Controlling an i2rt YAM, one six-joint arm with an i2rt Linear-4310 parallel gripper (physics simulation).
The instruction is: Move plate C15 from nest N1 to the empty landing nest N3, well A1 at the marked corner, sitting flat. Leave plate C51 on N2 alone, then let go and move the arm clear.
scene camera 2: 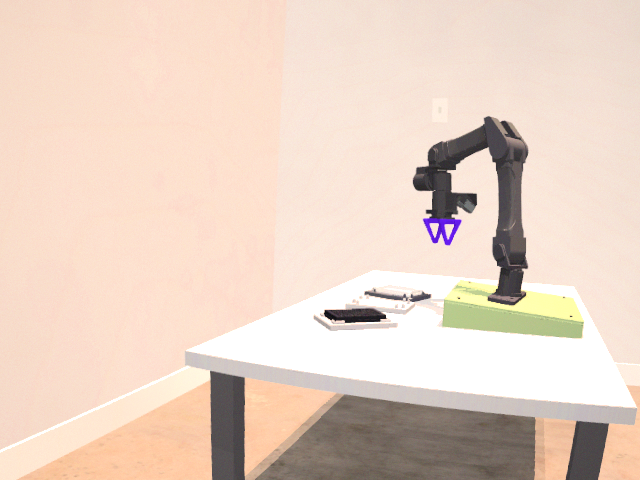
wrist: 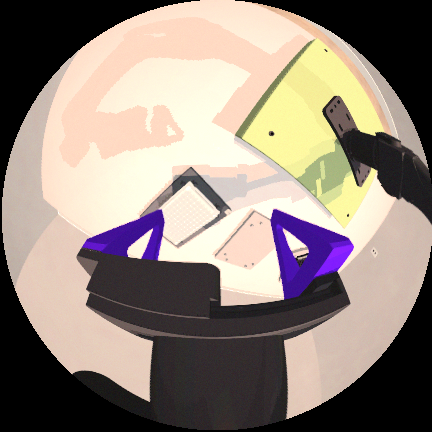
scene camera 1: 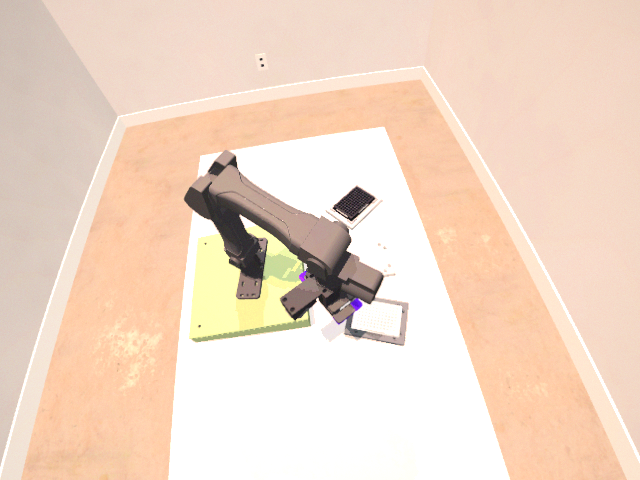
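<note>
A white plate (scene camera 1: 377, 317) (scene camera 2: 398, 290) (wrist: 187, 215) sits on a dark grey nest (scene camera 1: 405, 322) (scene camera 2: 422, 296) (wrist: 190, 174). A black plate (scene camera 1: 354, 203) (scene camera 2: 355, 314) sits on a white nest (scene camera 1: 353, 224) (scene camera 2: 361, 326); in the wrist view it is mostly hidden behind the right finger. Between them lies an empty pale nest (scene camera 2: 382, 305) (wrist: 247, 240) with small pegs at its corners. I cannot read any plate or nest labels, nor tell the marked corner. My gripper (scene camera 1: 329, 290) (scene camera 2: 442, 242) (wrist: 217, 214) is open and empty, pointing down high above the table, apart from both plates.
A yellow-green base block (scene camera 1: 222, 310) (scene camera 2: 511, 325) (wrist: 285, 110) carries the arm's foot and stands beside the nests. The white table (scene camera 1: 289, 403) (scene camera 2: 413, 372) has its edge beyond the nests. The arm's shadow falls across the block and near the dark nest.
</note>
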